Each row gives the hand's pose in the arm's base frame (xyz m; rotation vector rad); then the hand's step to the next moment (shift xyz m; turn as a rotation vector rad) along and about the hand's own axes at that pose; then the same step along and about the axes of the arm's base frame.
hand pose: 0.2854 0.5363 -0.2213 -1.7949 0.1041 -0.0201
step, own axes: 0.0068 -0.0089 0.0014 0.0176 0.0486 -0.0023
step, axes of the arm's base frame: 0.0074 0.0028 0.0081 0.0145 -0.0144 -0.0475
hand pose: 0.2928 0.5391 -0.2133 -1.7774 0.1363 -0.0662
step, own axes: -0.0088 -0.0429 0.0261 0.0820 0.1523 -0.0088
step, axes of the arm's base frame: -0.0032 0.0352 0.0367 0.0717 -0.0502 -0.1494
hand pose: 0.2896 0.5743 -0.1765 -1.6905 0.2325 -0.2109
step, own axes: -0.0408 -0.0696 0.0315 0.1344 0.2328 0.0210
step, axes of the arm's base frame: -0.0285 0.0500 0.0647 0.1277 -0.0464 -0.2329
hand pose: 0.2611 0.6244 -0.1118 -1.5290 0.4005 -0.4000
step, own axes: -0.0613 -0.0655 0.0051 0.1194 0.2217 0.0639
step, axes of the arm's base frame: -0.0510 0.0341 0.0656 0.1356 -0.0017 -0.2216
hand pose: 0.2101 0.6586 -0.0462 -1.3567 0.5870 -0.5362
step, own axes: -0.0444 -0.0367 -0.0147 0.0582 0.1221 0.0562
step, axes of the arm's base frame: -0.0435 0.0136 0.0381 0.0831 0.0195 -0.1190
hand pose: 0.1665 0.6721 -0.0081 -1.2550 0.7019 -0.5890
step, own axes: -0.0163 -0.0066 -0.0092 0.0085 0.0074 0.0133
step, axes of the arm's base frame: -0.0178 0.0047 0.0074 0.0158 0.0038 -0.0064
